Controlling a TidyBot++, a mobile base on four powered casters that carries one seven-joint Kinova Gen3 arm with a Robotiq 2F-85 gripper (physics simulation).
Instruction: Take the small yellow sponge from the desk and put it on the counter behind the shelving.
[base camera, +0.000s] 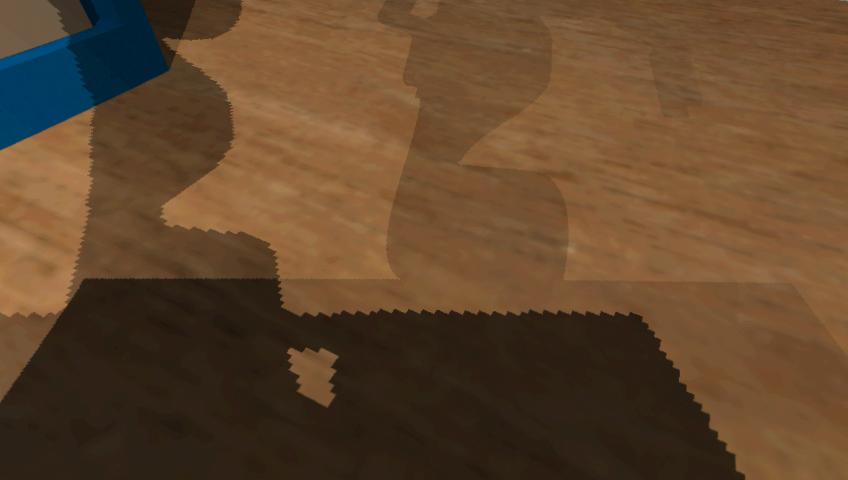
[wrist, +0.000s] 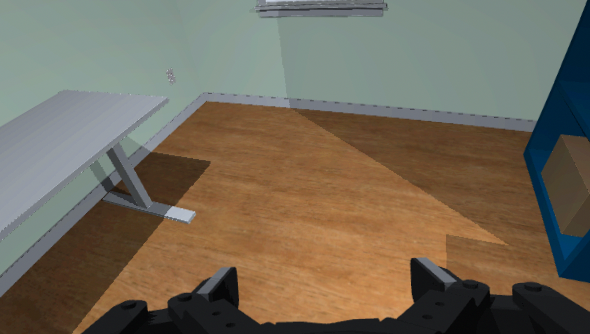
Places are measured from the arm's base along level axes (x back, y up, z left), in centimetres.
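Pixels of known places: gripper, between the fingertips: (wrist: 323, 282).
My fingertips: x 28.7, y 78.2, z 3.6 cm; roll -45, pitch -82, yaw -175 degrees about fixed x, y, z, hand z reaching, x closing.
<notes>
Behind a point stands the place of what it marks.
My gripper (wrist: 323, 282) {y 78.2, x 28.7, z 3.6 cm} is open, with bare floor showing between its fingertips in the wrist view. A grey-white table (wrist: 75, 130) {y 32.4, x 141.6, z -82.0 cm}, which may be the desk or the counter, stands along the wall at the left of the wrist view; part of its top and one leg show. No sponge shows on the visible part of its top. The yellow sponge does not show in either view. Blue shelving (wrist: 542, 200) (base camera: 53, 89) stands at the right edge of the wrist view and at the upper left of the base camera view. The gripper is apart from the table and the shelving.
A brown box (wrist: 565, 185) {y -16.7, x 104.5, z 134.8 cm} sits in the bottom of the shelving. The table's foot (wrist: 180, 214) sticks out over the wooden floor (wrist: 300, 200) {y -39.6, x 148.3, z 10.3 cm} (base camera: 684, 196) {y -39.6, x -52.6, z -31.8 cm}. A green wall (wrist: 400, 60) {y 5.9, x 220.0, z 96.4 cm} with a window ledge (wrist: 320, 12) {y 38.3, x 244.5, z 46.3 cm} stands at the back. Shadows of the robot fall across the floor.
</notes>
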